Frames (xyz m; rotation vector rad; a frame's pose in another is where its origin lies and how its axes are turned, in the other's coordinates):
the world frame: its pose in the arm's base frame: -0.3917 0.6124 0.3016 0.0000 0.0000 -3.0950
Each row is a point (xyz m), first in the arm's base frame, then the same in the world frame.
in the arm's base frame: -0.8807 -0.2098 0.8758
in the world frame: 0.5268 0.7985 0.5742
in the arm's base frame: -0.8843 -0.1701 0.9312
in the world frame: 0.5285 0.7587 0.6296
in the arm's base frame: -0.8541 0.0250 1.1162
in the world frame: 0.4893 0.5652 0.8146
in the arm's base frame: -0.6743 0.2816 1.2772
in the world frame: 0.2977 0.3173 0.9756
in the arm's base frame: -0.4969 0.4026 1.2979
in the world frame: 0.1149 0.2047 0.9963
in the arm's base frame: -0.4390 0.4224 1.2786
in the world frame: 0.0561 0.1876 0.9770
